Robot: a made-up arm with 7 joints.
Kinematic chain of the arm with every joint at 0, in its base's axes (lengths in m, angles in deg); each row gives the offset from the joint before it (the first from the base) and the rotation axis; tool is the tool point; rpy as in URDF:
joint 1: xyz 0 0 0.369 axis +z
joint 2: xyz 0 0 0 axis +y
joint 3: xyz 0 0 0.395 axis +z
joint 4: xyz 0.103 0 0 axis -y
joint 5: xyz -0.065 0 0.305 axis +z
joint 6: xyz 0 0 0 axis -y
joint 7: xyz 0.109 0 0 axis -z
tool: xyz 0 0 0 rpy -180 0 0
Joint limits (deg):
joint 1: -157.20..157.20
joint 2: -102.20..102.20
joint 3: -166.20..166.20
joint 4: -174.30..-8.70
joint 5: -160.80..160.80
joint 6: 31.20..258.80
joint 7: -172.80..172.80
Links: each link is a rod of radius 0.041 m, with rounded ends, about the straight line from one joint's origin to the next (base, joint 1, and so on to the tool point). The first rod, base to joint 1, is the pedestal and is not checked.
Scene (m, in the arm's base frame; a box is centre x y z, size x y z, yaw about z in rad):
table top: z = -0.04
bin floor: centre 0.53 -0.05 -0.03 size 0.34 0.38 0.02 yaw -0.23
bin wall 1: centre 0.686 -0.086 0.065 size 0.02 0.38 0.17 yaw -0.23
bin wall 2: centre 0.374 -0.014 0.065 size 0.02 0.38 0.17 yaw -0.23
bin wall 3: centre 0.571 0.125 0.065 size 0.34 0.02 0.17 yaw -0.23
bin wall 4: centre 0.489 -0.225 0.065 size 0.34 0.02 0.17 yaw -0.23
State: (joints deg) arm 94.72 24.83 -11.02 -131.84 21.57 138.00 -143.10
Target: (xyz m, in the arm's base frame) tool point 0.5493 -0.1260 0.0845
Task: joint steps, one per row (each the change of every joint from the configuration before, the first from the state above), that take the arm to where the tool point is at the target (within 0.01 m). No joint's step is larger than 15 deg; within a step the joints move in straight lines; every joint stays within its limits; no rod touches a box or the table.
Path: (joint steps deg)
1: -13.09 6.46 -7.00 1.51 0.69 -0.71 0.00
2: -13.09 6.46 -7.00 1.51 0.69 -0.72 0.00
3: -13.09 6.46 -7.00 1.51 0.69 -0.71 0.00
4: -13.09 6.46 -7.00 1.50 0.69 -0.72 0.00
5: -13.09 6.46 -7.00 1.51 0.69 -0.71 0.00
6: -3.21 9.16 4.51 5.93 -1.32 -0.90 0.00
7: -3.22 9.16 4.50 5.93 -1.32 -0.91 0.00

